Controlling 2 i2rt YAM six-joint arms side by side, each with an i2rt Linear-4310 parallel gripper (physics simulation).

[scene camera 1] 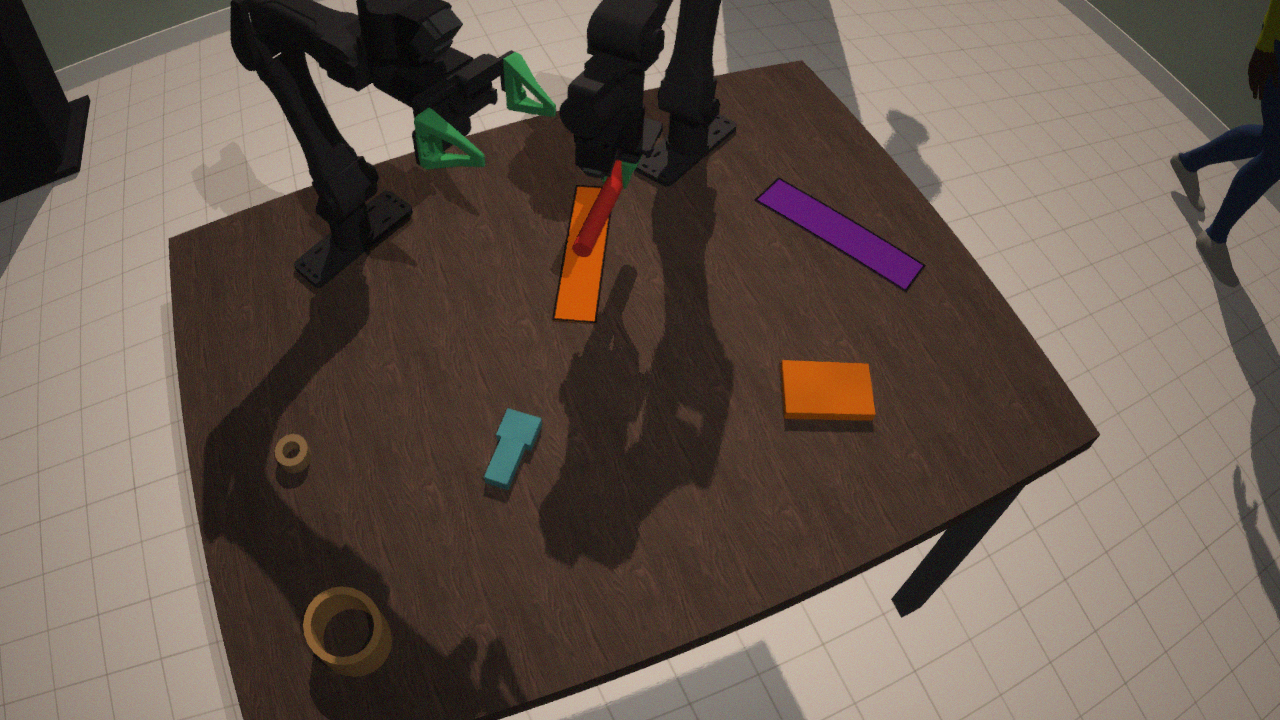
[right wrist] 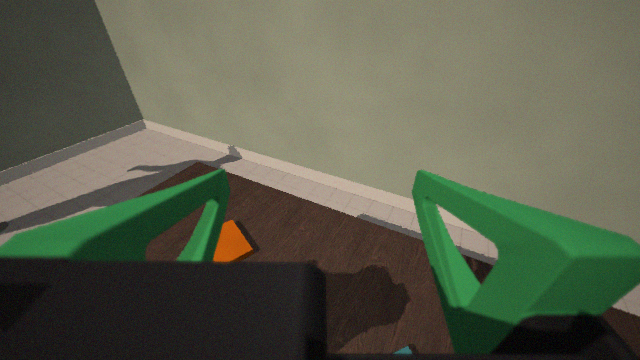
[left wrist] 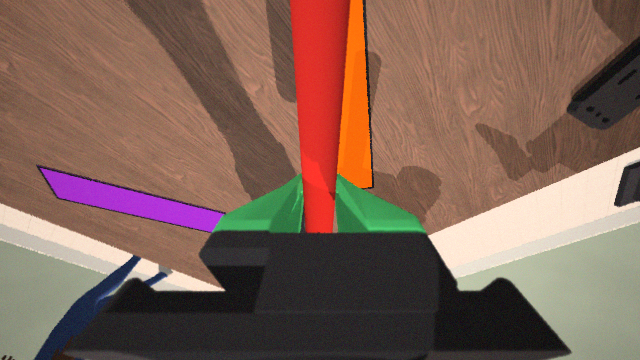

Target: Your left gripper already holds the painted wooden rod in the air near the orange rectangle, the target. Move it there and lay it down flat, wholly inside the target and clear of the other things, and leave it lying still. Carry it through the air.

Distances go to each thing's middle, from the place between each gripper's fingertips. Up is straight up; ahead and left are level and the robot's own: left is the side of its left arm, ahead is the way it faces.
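Measuring from my right hand, I find the red rod (scene camera 1: 608, 195) 280 mm below it, 160 mm to the left of it and 170 mm behind it. The orange rectangle (scene camera 1: 578, 294) is 410 mm below that same right hand, 130 mm to the left of it and 190 mm behind it, and the purple rectangle (scene camera 1: 896, 266) is 410 mm below it, 90 mm behind it and 510 mm to the left of it. From my left hand, the red rod is 10 mm above, 20 mm ahead and 20 mm to the right; the orange rectangle is 110 mm below and 40 mm to the right; the purple rectangle is 110 mm below, 330 mm to the left and 90 mm ahead. By its middle, the red rod is nearer to my left hand than to my right hand. Going by their middles, of the things named here the red rod is the nearest to my left hand.
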